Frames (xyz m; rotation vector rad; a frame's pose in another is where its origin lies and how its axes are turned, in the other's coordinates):
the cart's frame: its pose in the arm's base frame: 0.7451 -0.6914 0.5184 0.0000 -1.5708 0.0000
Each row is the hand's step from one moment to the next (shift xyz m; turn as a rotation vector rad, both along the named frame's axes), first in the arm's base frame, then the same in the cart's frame.
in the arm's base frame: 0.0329 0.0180 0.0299 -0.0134 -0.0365 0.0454
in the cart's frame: 0.0299 0.0180 -0.0329 0.0454 -0.0365 0.0134
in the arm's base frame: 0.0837 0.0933 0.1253 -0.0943 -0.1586 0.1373
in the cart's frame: 0.1253 0.0933 -0.0837 0.1373 -0.1586 0.0943
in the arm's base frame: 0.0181 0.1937 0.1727 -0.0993 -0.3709 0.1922
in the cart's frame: 0.1727 0.1937 -0.0181 0.1922 -0.3709 0.0993
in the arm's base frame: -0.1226 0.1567 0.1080 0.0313 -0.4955 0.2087
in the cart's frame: 0.1080 0.1567 0.1226 0.2087 -0.4955 -0.0313
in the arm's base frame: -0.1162 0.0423 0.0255 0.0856 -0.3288 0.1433
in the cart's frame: 0.0255 0.0423 0.1162 0.1433 -0.3288 -0.0856
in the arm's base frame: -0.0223 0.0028 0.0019 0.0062 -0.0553 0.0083
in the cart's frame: 0.0019 0.0028 0.0223 0.0083 -0.0553 -0.0062
